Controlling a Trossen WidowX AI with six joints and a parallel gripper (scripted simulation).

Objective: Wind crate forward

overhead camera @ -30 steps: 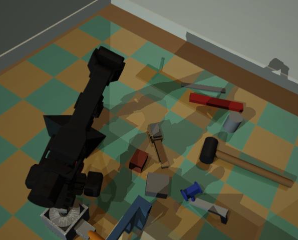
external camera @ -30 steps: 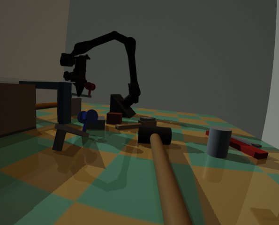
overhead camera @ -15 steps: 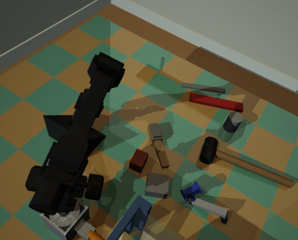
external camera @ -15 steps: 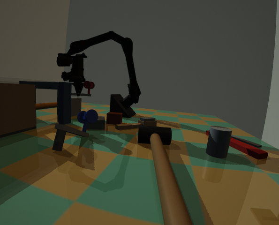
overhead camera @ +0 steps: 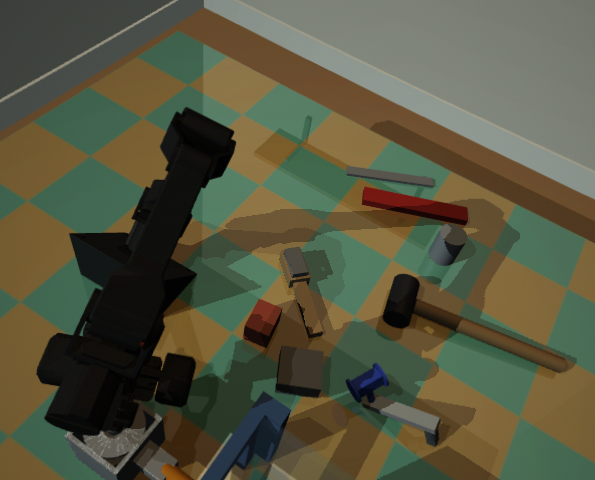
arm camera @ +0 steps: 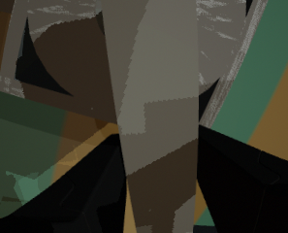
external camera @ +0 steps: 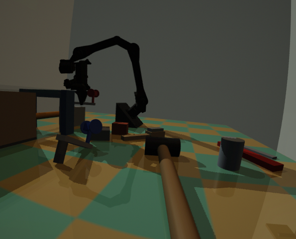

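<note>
Now: gripper tip 50 mm to the right of the red cylindrical grip, 50 mm below it and 20 mm past it. Also, from my gripper tip: grey block: 210 mm to the left, 180 mm ahead, 80 mm below; then red-knobbed winch handle: 20 mm above, 10 mm to the left, 10 mm behind; then boxy winch: 70 mm below, 50 mm to the right, 10 mm ahead.
</note>
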